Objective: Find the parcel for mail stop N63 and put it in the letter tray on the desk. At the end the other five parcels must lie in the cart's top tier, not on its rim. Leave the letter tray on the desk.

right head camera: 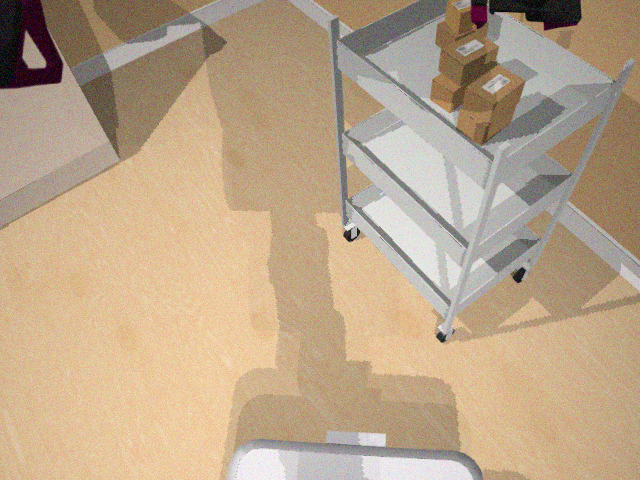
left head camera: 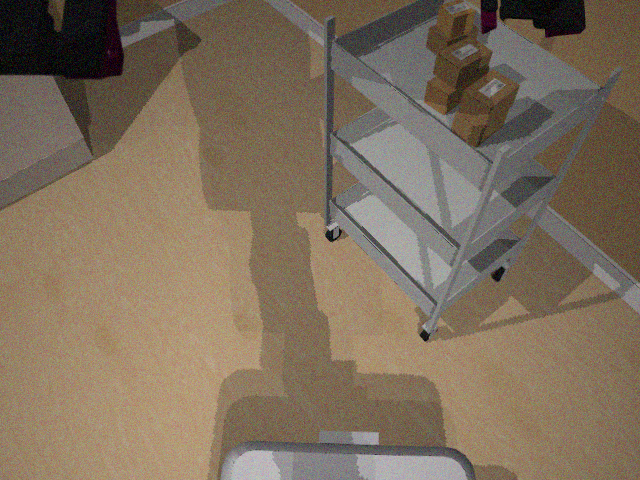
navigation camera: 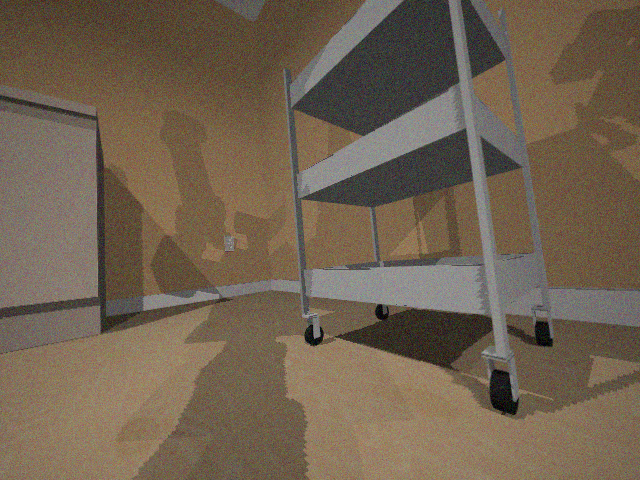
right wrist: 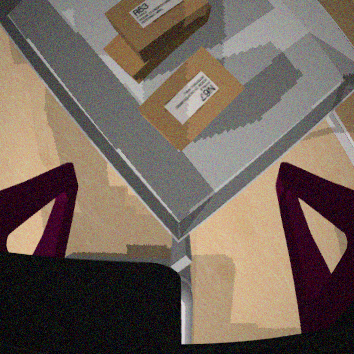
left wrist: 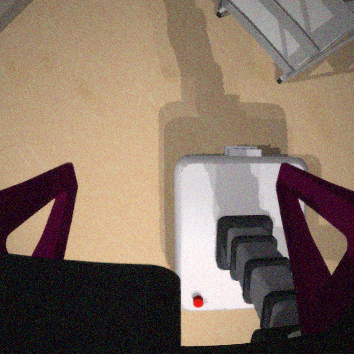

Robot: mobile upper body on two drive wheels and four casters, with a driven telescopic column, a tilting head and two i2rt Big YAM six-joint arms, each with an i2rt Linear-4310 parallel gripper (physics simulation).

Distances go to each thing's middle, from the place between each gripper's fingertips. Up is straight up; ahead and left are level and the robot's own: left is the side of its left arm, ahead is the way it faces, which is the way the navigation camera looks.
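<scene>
The long parcel labelled N63 (left head camera: 440, 96) is 23 cm below my right gripper, 15 cm ahead of it and 2 cm to the left of it.
The long parcel labelled N63 is also 57 cm ahead of my left gripper, and it is 42 cm to the right of that gripper and 49 cm below it.
</scene>
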